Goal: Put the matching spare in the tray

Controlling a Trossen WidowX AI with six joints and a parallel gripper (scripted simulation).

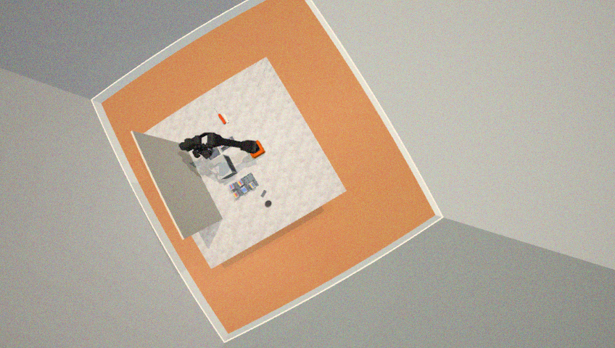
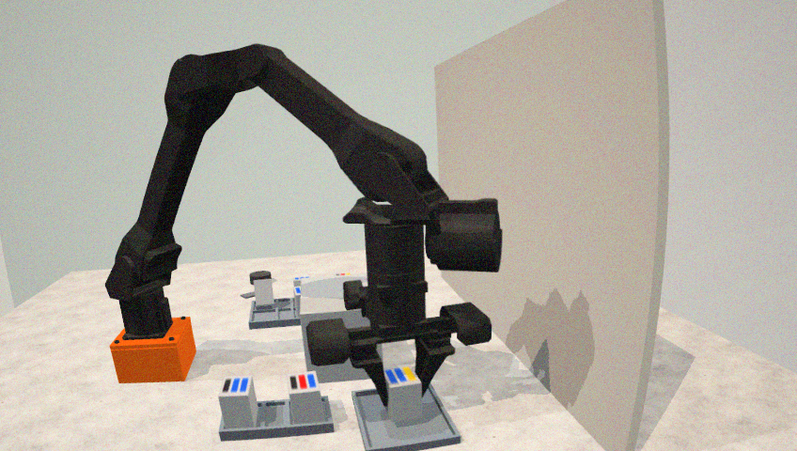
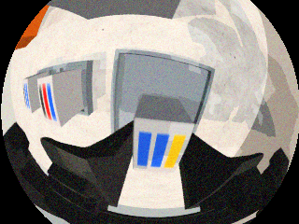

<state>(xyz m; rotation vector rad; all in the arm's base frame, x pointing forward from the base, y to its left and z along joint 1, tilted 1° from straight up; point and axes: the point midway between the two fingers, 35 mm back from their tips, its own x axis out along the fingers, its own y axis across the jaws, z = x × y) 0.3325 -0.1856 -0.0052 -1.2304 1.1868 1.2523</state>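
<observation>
Right now my gripper tip is 20 mm above the grey tray. From my gripper tip the other things lie so: tall beige panel 200 mm above, 190 mm ahead, 180 mm to the left; then mounted unit 200 mm to the left, 50 mm behind, 30 mm above; then rack 380 mm to the left, 100 mm behind, 20 mm below.
</observation>
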